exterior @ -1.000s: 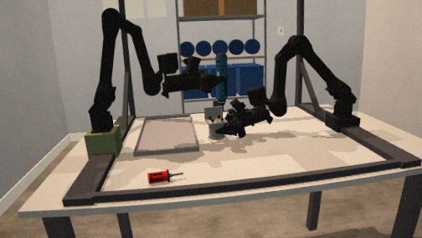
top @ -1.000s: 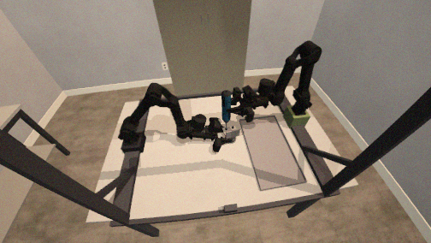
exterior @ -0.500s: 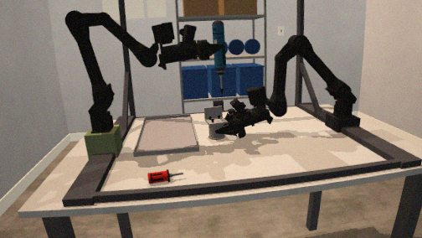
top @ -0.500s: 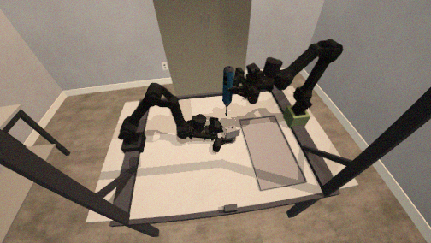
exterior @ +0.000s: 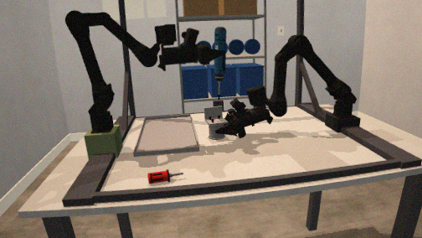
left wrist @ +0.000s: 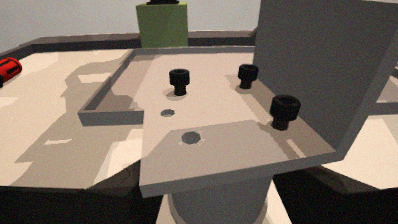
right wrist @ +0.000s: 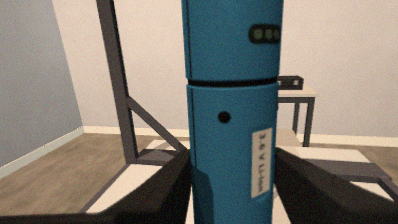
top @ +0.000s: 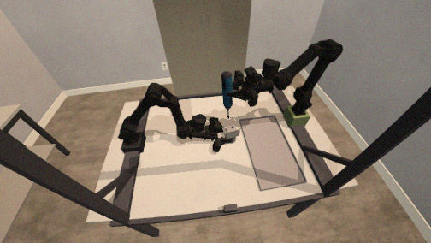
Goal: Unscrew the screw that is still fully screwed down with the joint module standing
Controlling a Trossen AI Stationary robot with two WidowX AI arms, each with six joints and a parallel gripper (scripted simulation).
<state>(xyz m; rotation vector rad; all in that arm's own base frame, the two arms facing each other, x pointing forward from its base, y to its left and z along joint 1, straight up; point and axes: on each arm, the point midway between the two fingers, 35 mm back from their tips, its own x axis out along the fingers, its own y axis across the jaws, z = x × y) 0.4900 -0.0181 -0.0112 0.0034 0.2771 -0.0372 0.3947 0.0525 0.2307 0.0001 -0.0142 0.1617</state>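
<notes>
Now: left hand 3 cm to the left of the joint module and 1 cm above it. Also, from my left hand: red-handled hand screwdriver (29 cm ahead, 23 cm to the right, 3 cm below); then shallow grey tray (21 cm to the right, 10 cm behind, 3 cm below); then grey L-shaped bracket (3 cm to the right, 3 cm above).
</notes>
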